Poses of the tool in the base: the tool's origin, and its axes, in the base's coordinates. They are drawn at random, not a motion.
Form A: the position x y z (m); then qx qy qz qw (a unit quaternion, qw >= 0).
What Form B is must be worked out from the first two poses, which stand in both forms.
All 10 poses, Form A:
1: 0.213 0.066 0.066 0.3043 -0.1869 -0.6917 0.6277
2: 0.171 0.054 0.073 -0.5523 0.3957 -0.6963 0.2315
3: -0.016 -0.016 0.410 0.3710 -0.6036 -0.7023 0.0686
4: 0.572 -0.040 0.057 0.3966 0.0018 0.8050 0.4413
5: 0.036 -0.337 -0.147 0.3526 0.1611 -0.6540 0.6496
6: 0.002 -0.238 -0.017 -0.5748 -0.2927 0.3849 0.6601
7: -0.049 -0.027 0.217 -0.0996 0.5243 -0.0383 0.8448
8: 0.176 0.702 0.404 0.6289 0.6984 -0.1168 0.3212
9: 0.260 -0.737 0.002 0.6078 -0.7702 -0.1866 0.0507
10: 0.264 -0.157 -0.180 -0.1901 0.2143 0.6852 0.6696
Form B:
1: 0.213 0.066 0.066 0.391 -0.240 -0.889 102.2
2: 0.171 0.054 0.073 -0.568 0.407 -0.716 153.2
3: -0.016 -0.016 0.410 0.372 -0.605 -0.704 172.1
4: 0.572 -0.040 0.057 0.442 0.002 0.897 127.6
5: 0.036 -0.337 -0.147 0.464 0.212 -0.860 99.0
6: 0.002 -0.238 -0.017 -0.765 -0.390 0.512 97.4
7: -0.049 -0.027 0.217 -0.186 0.980 -0.072 64.7
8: 0.176 0.702 0.404 0.664 0.737 -0.123 142.5
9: 0.260 -0.737 0.002 0.609 -0.771 -0.187 174.2
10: 0.264 -0.157 -0.180 -0.256 0.289 0.923 95.9
